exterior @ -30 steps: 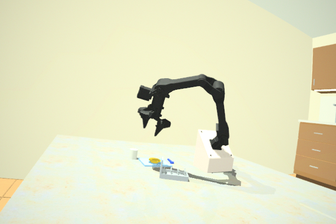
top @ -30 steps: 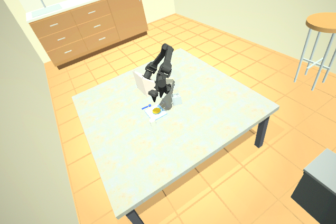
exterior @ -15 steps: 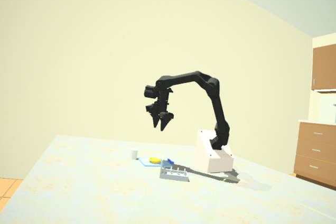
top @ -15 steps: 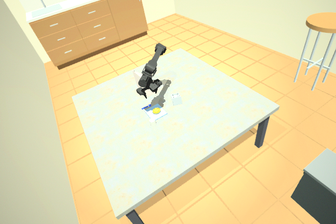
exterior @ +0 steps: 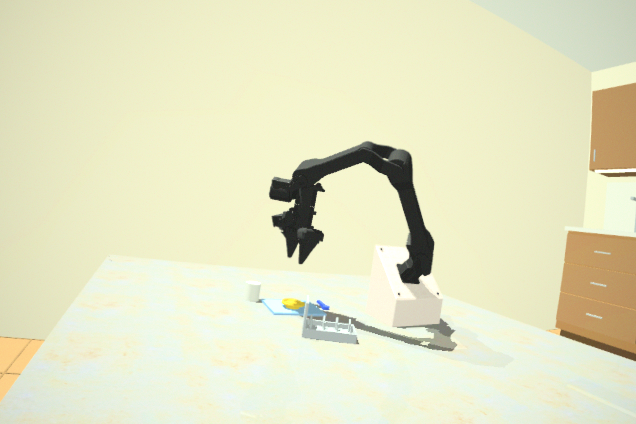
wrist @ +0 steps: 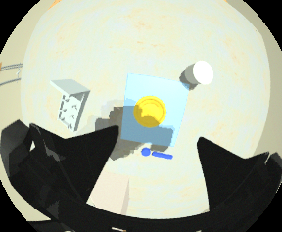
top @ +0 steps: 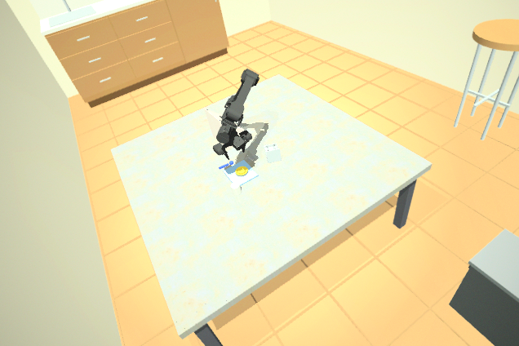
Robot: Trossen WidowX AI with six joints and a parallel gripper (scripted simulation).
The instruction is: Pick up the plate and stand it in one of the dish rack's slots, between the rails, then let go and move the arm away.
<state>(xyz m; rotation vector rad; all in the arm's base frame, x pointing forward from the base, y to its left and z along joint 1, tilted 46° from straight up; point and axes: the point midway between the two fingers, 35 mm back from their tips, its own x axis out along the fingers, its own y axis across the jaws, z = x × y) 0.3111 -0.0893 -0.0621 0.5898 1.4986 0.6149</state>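
My gripper tip is 120 mm above the plate, 10 mm to the right of it and 10 mm past it. Round my gripper tip: light blue mat (130 mm below, 10 mm behind); blue utensil (130 mm below, 120 mm behind, 20 mm to the right); white cup (110 mm below, 90 mm ahead, 80 mm to the right).
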